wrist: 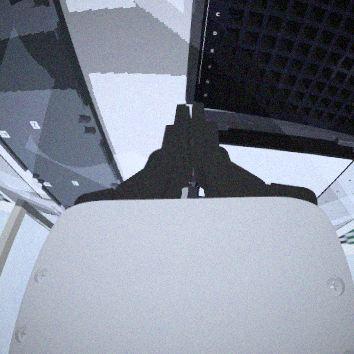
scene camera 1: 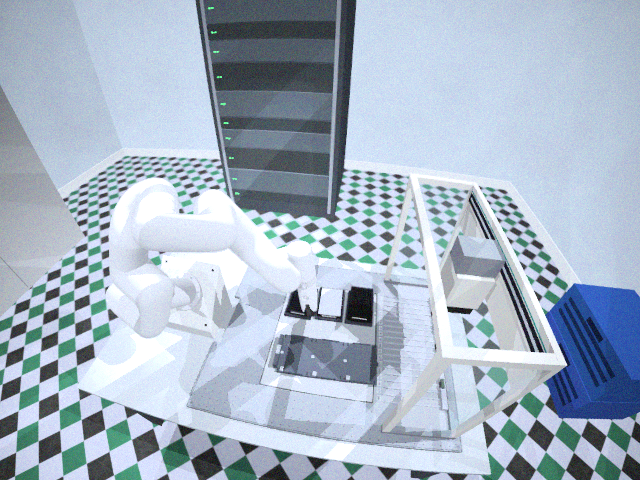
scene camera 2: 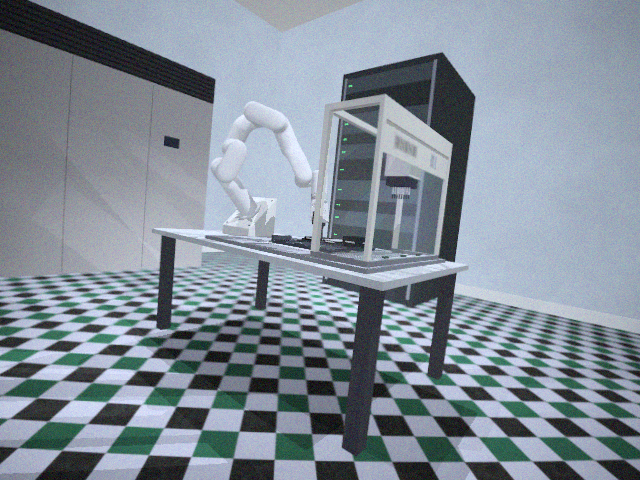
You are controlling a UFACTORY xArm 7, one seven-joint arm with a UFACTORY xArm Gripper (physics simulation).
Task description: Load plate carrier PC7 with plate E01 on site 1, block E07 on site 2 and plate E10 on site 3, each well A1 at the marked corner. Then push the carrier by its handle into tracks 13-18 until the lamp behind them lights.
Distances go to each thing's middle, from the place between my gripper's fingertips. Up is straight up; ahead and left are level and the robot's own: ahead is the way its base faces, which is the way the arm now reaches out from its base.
Scene:
The white-topped plate [wrist: 309, 162] lies 70 mm to the left of my hand, 60 mm ahead of it and 10 mm below it.

